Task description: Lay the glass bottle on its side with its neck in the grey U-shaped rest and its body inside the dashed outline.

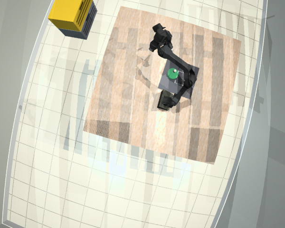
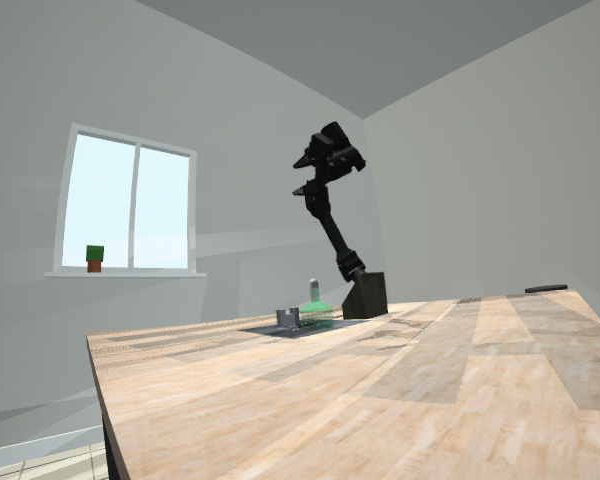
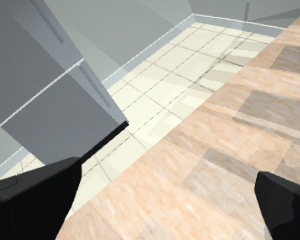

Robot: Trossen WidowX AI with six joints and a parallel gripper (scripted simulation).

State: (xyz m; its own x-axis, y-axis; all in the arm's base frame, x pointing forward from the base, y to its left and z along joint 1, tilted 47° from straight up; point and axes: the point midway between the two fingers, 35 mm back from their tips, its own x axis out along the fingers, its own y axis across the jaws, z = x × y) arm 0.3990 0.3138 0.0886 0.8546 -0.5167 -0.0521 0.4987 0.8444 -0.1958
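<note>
The green glass bottle lies 290 mm below my gripper tip, 170 mm behind it and 150 mm to the right of it. Round my gripper tip: dark mat: 380 mm below, 220 mm to the right, 180 mm behind.
</note>
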